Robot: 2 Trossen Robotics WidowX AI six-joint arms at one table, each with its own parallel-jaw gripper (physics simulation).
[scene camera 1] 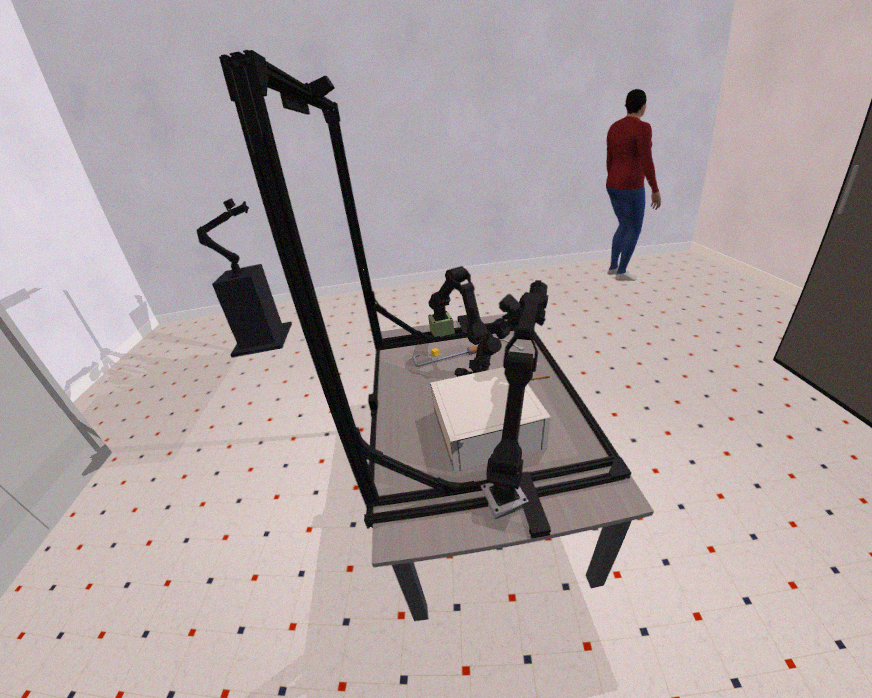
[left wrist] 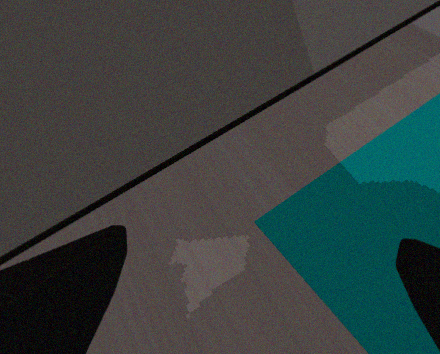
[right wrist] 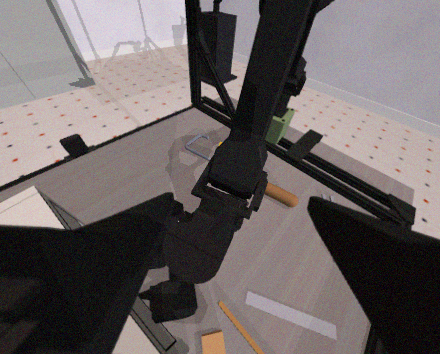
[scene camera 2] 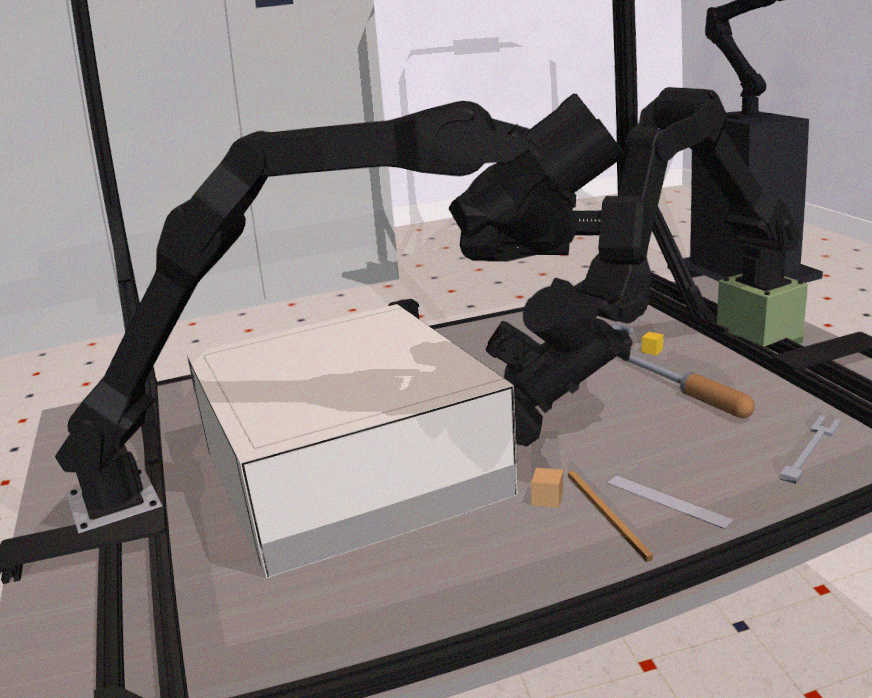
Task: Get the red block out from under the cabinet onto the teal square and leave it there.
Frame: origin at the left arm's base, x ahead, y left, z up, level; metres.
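Seen in the pictures: left gripper, fingertip midpoint: [left wrist: 261, 245]; right gripper, fingertip midpoint: [right wrist: 240, 200] [scene camera 2: 579, 249]; left arm's base, link origin: [scene camera 1: 440, 317] [right wrist: 275, 110] [scene camera 2: 763, 281]; right arm's base, link origin: [scene camera 1: 504, 493] [scene camera 2: 112, 498].
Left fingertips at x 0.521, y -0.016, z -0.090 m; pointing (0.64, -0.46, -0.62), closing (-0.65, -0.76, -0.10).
Offsets run from my left fingertips to a thing's top centre. "spot": to the spot under its first point.
The red block shows in no view. The white cabinet {dx +0.165, dy -0.018, dz +0.127 m} [scene camera 1: 475, 416] [scene camera 2: 378, 471] stands on the grey table, and its shaded wall [left wrist: 148, 77] fills the upper left of the left wrist view above a thin dark gap. The teal square {spot: dx -0.016, dy -0.023, dz -0.008 m} [left wrist: 341, 246] lies on the table close beside it and shows only in the left wrist view. My left gripper [scene camera 2: 523, 416] [scene camera 1: 474, 366] [left wrist: 261, 245] is open and empty, low at the cabinet's far end, over the square's corner. My right gripper [scene camera 2: 503, 236] [scene camera 1: 507, 308] [right wrist: 240, 200] is open and empty, raised above the left arm.
A tan cube {dx +0.006, dy +0.168, dz +0.022 m} [scene camera 2: 547, 486] [right wrist: 213, 342], a wooden stick {dx -0.026, dy +0.232, dz -0.001 m} [scene camera 2: 609, 514], a flat ruler {dx -0.095, dy +0.253, dz -0.007 m} [scene camera 2: 669, 500] [right wrist: 290, 314], a screwdriver [scene camera 2: 717, 395] [right wrist: 282, 194] and a yellow cube {dx -0.358, dy -0.061, dz +0.017 m} [scene camera 2: 652, 342] lie beside the cabinet. A black frame surrounds the table. A person [scene camera 1: 630, 180] walks behind.
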